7 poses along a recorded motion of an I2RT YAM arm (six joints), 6.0 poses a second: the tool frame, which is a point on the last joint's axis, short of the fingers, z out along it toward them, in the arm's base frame.
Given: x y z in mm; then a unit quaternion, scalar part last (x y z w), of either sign.
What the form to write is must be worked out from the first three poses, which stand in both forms.
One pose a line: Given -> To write
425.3, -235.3, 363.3, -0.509, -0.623, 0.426, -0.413 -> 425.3, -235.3, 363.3, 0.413, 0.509, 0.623, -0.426
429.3, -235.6, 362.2, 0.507, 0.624, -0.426, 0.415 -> 429.3, -235.6, 362.2, 0.415, 0.507, 0.624, -0.426
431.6, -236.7, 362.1, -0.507, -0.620, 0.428, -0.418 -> 431.6, -236.7, 362.1, 0.418, 0.507, 0.620, -0.428
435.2, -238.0, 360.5, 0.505, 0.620, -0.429, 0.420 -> 435.2, -238.0, 360.5, 0.420, 0.505, 0.620, -0.429
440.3, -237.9, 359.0, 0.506, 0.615, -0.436, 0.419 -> 440.3, -237.9, 359.0, 0.419, 0.506, 0.615, -0.436
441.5, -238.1, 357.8, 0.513, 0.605, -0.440, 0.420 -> 441.5, -238.1, 357.8, 0.420, 0.513, 0.605, -0.440
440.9, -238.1, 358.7, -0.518, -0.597, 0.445, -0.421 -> 440.9, -238.1, 358.7, 0.421, 0.518, 0.597, -0.445
